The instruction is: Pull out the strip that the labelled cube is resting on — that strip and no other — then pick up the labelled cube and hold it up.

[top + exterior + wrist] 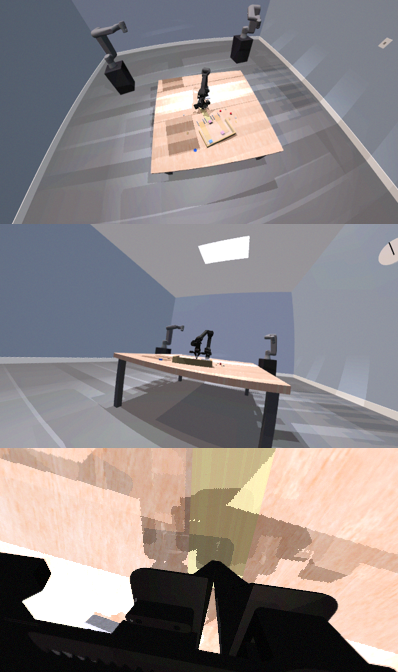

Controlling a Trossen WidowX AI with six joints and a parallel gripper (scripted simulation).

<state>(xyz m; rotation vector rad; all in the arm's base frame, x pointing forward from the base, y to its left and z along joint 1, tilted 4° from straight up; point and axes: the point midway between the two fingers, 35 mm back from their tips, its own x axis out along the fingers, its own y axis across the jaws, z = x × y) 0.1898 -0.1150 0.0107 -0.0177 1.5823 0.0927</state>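
Right now the yellow-olive strip is 10 cm ahead of my gripper tip and 1 cm to the left of it. The rest, counted from my gripper tip: blue dot 44 cm ahead, 23 cm to the right.
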